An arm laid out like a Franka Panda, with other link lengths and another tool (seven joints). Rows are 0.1 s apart.
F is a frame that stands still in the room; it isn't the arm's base.
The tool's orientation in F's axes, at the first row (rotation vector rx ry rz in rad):
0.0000 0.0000 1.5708
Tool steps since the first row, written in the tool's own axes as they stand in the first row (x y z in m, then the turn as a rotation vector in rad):
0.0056 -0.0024 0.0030 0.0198 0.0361 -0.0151
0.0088 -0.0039 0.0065 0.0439 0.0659 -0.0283
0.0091 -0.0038 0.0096 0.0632 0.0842 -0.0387
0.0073 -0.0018 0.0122 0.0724 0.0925 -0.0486
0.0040 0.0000 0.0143 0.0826 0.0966 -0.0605
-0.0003 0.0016 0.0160 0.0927 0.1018 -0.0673
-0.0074 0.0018 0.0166 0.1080 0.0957 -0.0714
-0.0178 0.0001 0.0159 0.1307 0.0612 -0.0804
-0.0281 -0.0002 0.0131 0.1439 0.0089 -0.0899
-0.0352 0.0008 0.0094 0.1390 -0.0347 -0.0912
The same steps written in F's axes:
0.0024 0.0056 0.0030 -0.0361 0.0198 -0.0151
0.0039 0.0088 0.0065 -0.0659 0.0439 -0.0283
0.0038 0.0091 0.0096 -0.0842 0.0632 -0.0387
0.0018 0.0073 0.0122 -0.0925 0.0724 -0.0486
0.0000 0.0040 0.0143 -0.0966 0.0826 -0.0605
-0.0016 -0.0003 0.0160 -0.1018 0.0927 -0.0673
-0.0018 -0.0074 0.0166 -0.0957 0.1080 -0.0714
-0.0001 -0.0178 0.0159 -0.0612 0.1307 -0.0804
0.0002 -0.0281 0.0131 -0.0089 0.1439 -0.0899
-0.0008 -0.0352 0.0094 0.0347 0.1390 -0.0912

